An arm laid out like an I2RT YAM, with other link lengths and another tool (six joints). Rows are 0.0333 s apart.
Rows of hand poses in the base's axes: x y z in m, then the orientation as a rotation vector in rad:
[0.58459, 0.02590, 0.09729, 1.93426, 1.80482, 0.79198]
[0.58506, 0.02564, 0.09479, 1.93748, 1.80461, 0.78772]
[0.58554, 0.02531, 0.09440, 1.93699, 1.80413, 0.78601]
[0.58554, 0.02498, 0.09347, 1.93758, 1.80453, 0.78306]
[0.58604, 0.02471, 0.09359, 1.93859, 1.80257, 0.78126]
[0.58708, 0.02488, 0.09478, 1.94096, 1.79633, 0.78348]
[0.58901, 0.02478, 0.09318, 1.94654, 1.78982, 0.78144]
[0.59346, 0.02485, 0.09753, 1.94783, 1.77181, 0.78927]
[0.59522, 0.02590, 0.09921, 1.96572, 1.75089, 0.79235]
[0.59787, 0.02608, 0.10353, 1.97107, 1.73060, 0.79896]
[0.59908, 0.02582, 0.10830, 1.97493, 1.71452, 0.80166]
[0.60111, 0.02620, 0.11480, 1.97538, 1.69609, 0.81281]
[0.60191, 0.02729, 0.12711, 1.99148, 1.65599, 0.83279]
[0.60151, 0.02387, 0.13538, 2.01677, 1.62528, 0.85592]
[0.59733, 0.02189, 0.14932, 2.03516, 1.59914, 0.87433]
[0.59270, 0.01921, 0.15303, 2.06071, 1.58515, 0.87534]
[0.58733, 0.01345, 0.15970, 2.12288, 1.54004, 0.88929]
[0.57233, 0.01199, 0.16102, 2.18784, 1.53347, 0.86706]
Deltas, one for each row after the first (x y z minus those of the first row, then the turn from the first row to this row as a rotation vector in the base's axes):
[0.00047, -0.00026, -0.00250, -0.00092, 0.00321, -0.00192]
[0.00095, -0.00059, -0.00289, -0.00237, 0.00324, -0.00245]
[0.00095, -0.00092, -0.00382, -0.00381, 0.00476, -0.00296]
[0.00145, -0.00119, -0.00370, -0.00476, 0.00497, -0.00489]
[0.00249, -0.00102, -0.00251, -0.00326, 0.00252, -0.00917]
[0.00442, -0.00112, -0.00411, -0.00267, 0.00326, -0.01540]
[0.00887, -0.00105, 0.00024, -0.00044, -0.00754, -0.02592]
[0.01063, 0.00000, 0.00192, 0.00772, -0.00816, -0.04391]
[0.01328, 0.00018, 0.00624, 0.01128, -0.01709, -0.05730]
[0.01449, -0.00008, 0.01101, 0.01237, -0.02353, -0.06835]
[0.01652, 0.00030, 0.01751, 0.01658, -0.03591, -0.07823]
[0.01732, 0.00139, 0.02982, 0.03201, -0.05193, -0.10465]
[0.01692, -0.00203, 0.03809, 0.05662, -0.05826, -0.12639]
[0.01274, -0.00401, 0.05203, 0.07526, -0.06487, -0.14418]
[0.00811, -0.00669, 0.05574, 0.08859, -0.05559, -0.15950]
[0.00274, -0.01245, 0.06241, 0.12758, -0.04098, -0.20067]
[-0.01226, -0.01391, 0.06373, 0.15038, 0.00477, -0.22427]

